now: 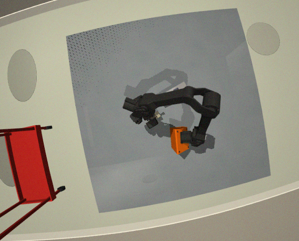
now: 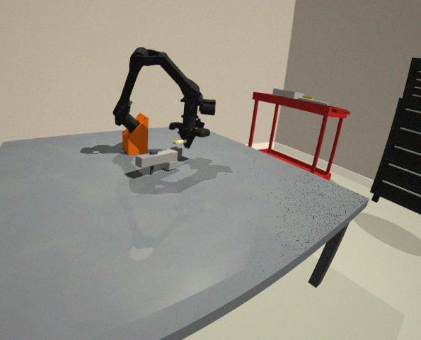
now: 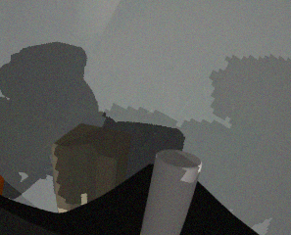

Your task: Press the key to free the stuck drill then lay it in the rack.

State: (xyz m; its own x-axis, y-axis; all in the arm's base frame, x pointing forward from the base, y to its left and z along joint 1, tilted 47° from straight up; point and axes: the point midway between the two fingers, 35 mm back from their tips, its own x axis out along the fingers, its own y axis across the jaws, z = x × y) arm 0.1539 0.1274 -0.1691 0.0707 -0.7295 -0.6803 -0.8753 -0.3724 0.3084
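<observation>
My gripper tip is now 2 cm short of the drill, 3 cm to the left of it and 4 cm below it. Round my gripper tip: light grey block 12 cm ahead, 16 cm to the right; then dark key 14 cm ahead, 19 cm to the right, 1 cm above; then beige rack 2 cm behind, 5 cm to the right, 3 cm below.
</observation>
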